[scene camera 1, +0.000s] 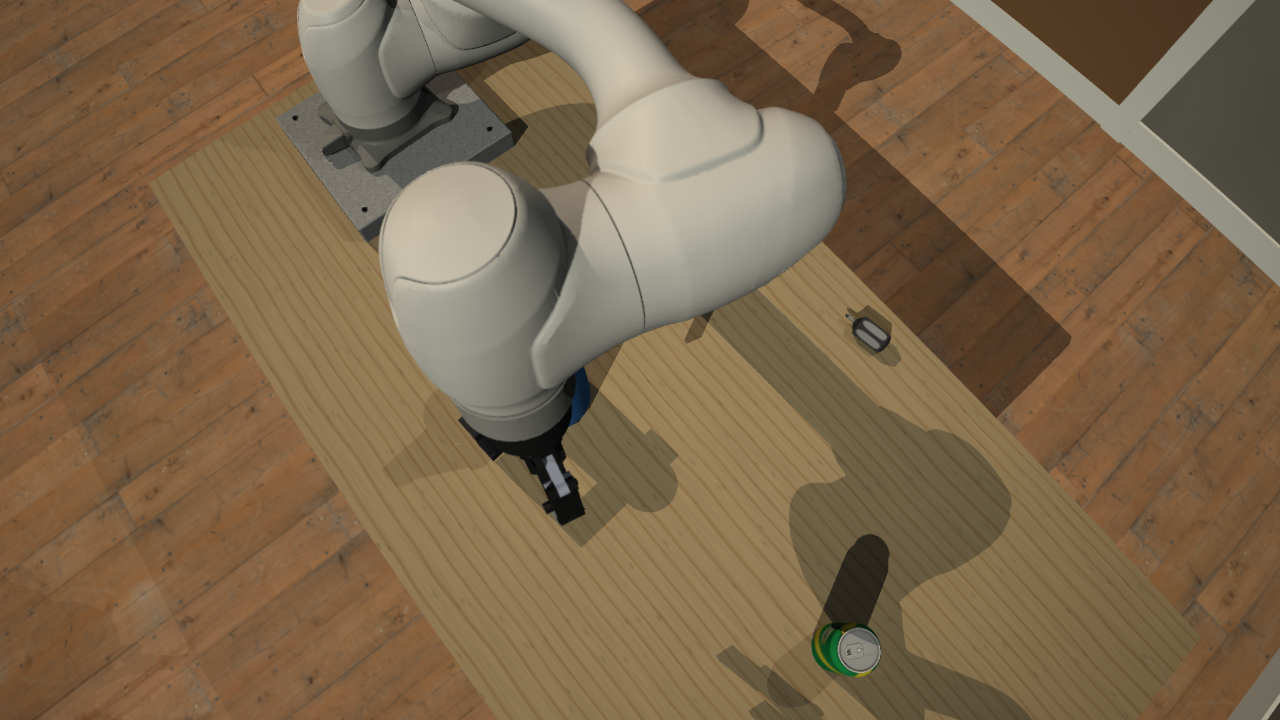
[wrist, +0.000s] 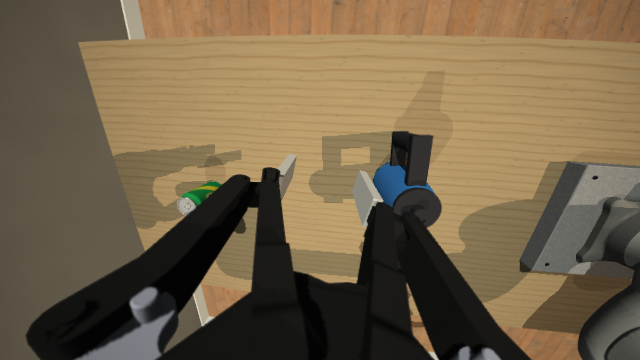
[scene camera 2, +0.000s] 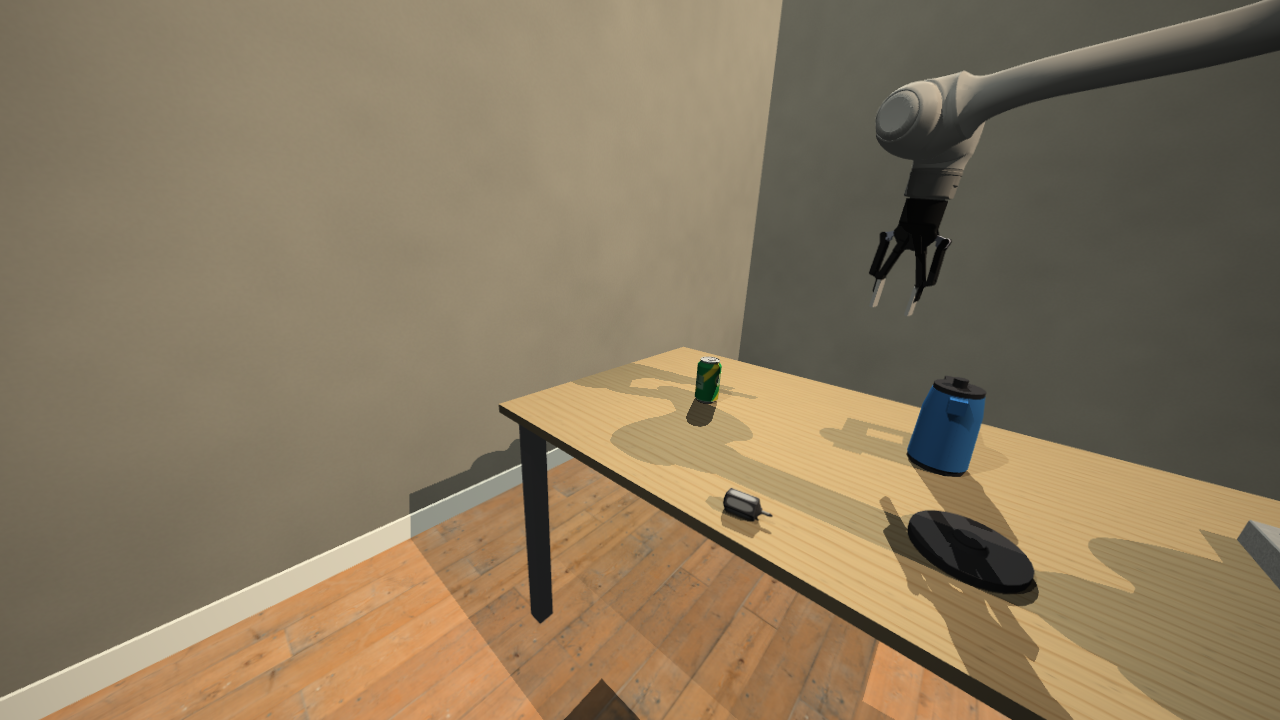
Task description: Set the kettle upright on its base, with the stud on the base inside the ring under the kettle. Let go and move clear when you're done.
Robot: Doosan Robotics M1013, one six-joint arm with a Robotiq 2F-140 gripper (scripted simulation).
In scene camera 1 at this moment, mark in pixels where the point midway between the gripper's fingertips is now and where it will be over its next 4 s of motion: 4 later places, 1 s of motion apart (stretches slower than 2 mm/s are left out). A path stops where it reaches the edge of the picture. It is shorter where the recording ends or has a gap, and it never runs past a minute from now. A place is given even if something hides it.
My gripper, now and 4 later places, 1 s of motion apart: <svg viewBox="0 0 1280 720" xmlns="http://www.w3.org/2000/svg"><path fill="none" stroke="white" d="M551 482L493 365L491 359L503 384L506 389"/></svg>
